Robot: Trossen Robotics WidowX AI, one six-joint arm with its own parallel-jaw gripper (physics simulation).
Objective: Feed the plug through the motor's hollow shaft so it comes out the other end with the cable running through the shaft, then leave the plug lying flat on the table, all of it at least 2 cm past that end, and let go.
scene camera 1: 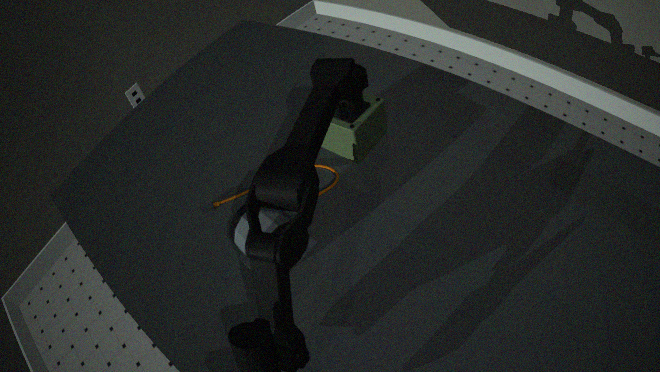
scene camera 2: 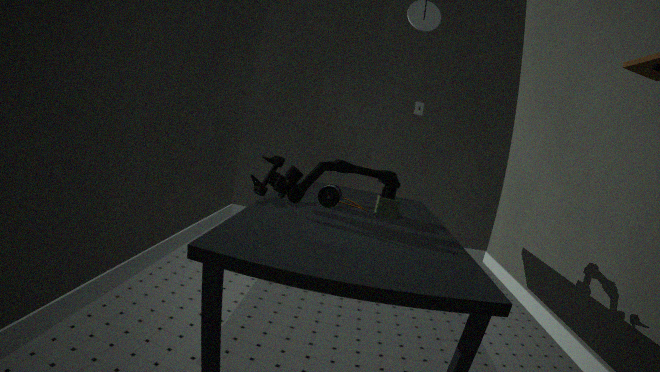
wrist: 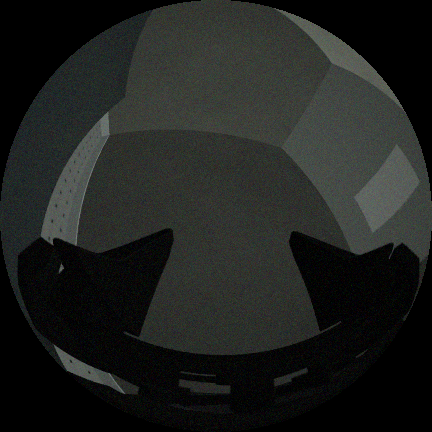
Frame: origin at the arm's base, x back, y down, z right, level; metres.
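Seen in the pictures: gripper, fingertip midpoint: (scene camera 2: 256, 165) (wrist: 233, 236); arm's base, link origin: (scene camera 1: 348, 109) (scene camera 2: 388, 197).
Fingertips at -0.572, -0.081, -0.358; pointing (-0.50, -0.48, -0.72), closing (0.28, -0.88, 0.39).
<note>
Offsets run from my fingertips to a thing's top centre, as dx, dy, dz. "spot": to the spot under its first point. Level surfaces: height alone.
The motor @(+0.292, +0.069, +0.314) (scene camera 1: 241, 235) (scene camera 2: 329, 196) is a round body with a pale grey side and a dark end face, on the table and partly hidden by the arm in scene camera 1. The orange cable @(spot: +0.466, +0.149, +0.316) (scene camera 1: 336, 176) (scene camera 2: 353, 203) lies curved on the table, its middle hidden behind the arm. Its left end @(spot: +0.284, +0.161, +0.488) (scene camera 1: 216, 204) has a small thicker tip; I cannot tell plug details. The cable does not visibly run through the shaft. My gripper (scene camera 2: 258, 167) (wrist: 233, 236) is open and empty, raised above the table and pointing away from the motor.
A green box (scene camera 1: 340, 139) (scene camera 2: 388, 207) stands beside the arm's base, beyond the cable loop. The arm (scene camera 1: 312, 117) (scene camera 2: 360, 169) reaches over the cable and motor. The dark table @(dy +0.171) (scene camera 1: 150, 150) (scene camera 2: 320, 250) has its edge along the left in scene camera 1.
</note>
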